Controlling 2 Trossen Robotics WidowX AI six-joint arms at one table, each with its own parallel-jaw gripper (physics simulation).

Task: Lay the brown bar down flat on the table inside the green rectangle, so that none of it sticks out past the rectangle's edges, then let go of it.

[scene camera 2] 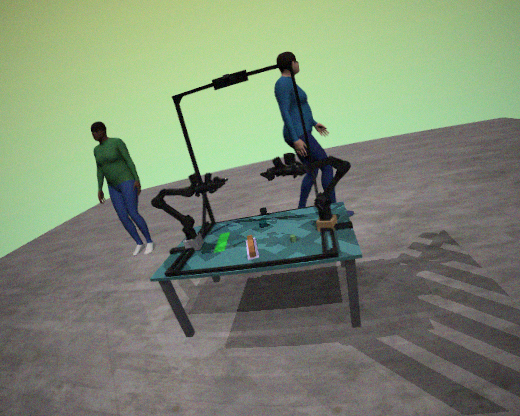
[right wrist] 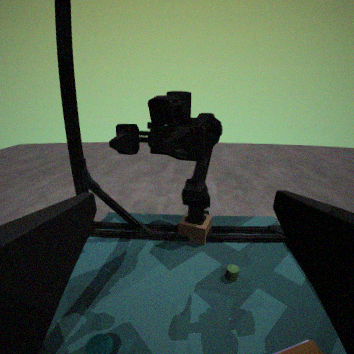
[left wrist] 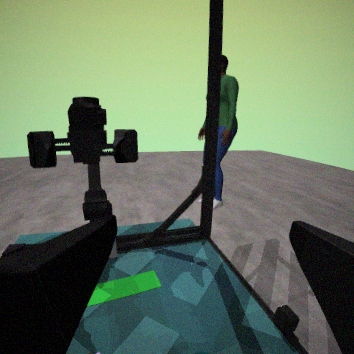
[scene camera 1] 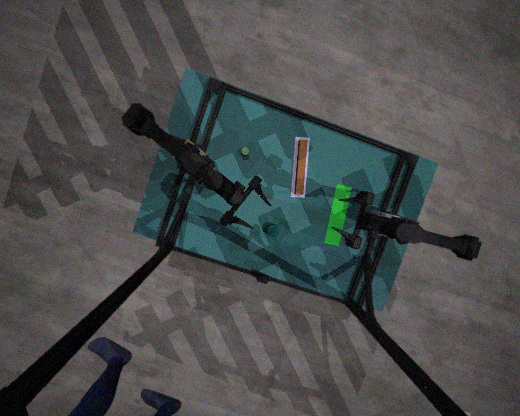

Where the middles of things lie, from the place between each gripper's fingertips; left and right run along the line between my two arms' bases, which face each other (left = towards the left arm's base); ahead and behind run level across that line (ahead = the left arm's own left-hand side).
Now: left hand 390 mm above the green rectangle (scene camera 1: 339, 208), 370 mm to the left of it and 90 mm short of it.
My right hand is 150 mm to the left of the green rectangle and 400 mm above it.
